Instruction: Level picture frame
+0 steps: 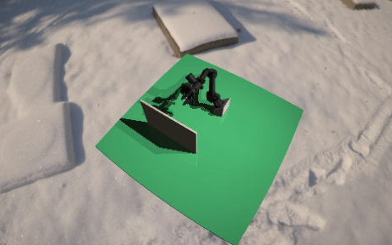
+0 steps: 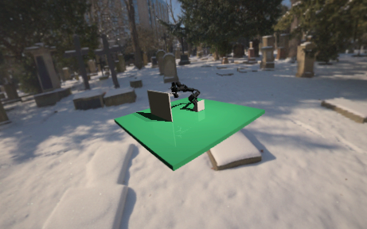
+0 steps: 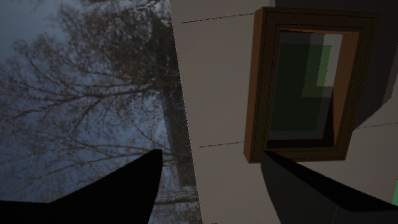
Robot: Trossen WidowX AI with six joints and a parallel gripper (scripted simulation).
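Now: gripper tip 14 cm short of the picture frame, 11 cm above it and 1 cm to the right of it. From my gripper tip the other things lie so: wall panel: 15 cm ahead, 12 cm below, 1 cm to the right.
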